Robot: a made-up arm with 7 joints.
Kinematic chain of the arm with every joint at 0, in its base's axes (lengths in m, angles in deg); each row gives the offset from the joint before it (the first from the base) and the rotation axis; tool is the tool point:
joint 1: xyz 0 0 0 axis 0 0.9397 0.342
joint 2: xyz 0 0 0 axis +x
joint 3: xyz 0 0 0 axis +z
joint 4: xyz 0.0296 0 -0.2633 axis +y
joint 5: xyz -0.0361 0 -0.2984 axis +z
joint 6: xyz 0 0 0 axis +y
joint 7: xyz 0 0 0 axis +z
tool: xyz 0 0 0
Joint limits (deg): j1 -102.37..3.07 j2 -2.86..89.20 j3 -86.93..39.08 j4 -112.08..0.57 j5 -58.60..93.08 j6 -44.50..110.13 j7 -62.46..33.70
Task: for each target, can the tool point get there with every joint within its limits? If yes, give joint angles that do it. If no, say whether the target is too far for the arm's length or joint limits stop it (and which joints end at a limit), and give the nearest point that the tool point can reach.
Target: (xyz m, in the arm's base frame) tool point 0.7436 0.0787 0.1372
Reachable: no: too far | nearest point 0.5532 0.0585 0.1021 | short by 0.195 m
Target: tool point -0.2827 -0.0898 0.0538
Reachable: no: joint limits stop it (at a limit: joint 1, joint 2, joint 3, joint 4) | nearest point -0.1732 0.1555 0.2865 | short by 0.355 m
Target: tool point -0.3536 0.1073 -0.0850
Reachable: no: joint limits stop it (at a limit: joint 1, joint 2, joint 3, joint 4) | nearest point -0.1732 0.1555 0.2865 | short by 0.416 m
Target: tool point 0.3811 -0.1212 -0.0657
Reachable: yes | joints -38.92 27.02 -30.41 -101.99 -27.24 -5.36 -24.78
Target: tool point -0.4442 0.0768 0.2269
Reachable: no: joint limits stop it (at a limit: joint 1, joint 2, joint 3, joint 4) | nearest point -0.1732 0.1555 0.2865 | short by 0.288 m
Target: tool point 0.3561 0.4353 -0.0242
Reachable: yes | joints -47.06 64.20 11.60 -24.28 6.97 -7.04 -19.88
